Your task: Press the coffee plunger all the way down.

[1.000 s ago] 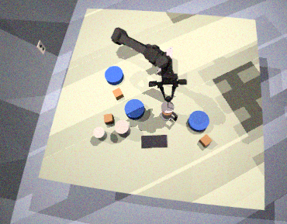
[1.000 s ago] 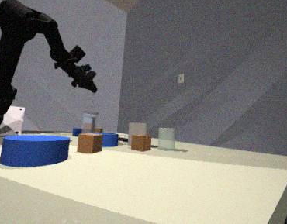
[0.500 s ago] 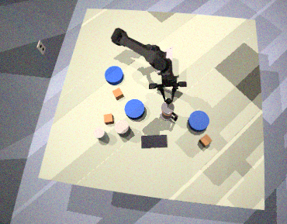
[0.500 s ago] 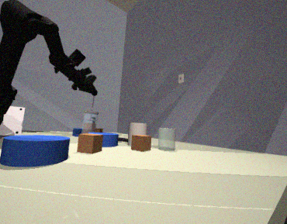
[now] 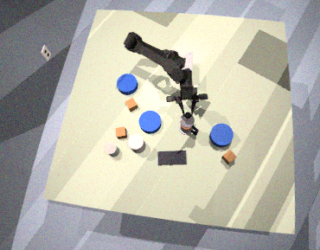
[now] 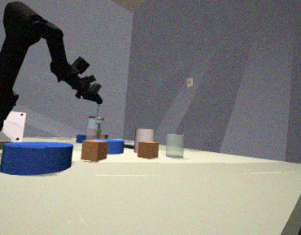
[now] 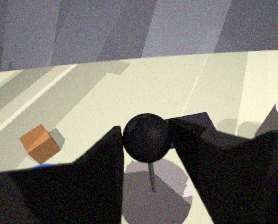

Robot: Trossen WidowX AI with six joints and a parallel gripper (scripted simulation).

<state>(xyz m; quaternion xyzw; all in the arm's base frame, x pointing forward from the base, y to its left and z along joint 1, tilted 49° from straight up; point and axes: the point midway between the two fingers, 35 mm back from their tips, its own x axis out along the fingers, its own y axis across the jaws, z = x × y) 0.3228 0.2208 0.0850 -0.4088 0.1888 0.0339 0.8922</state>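
My gripper tip is 11 cm above the coffee press and 1 cm to the right of it. Round my gripper tip: dark flat plate: 22 cm below, 16 cm ahead, 5 cm to the right.
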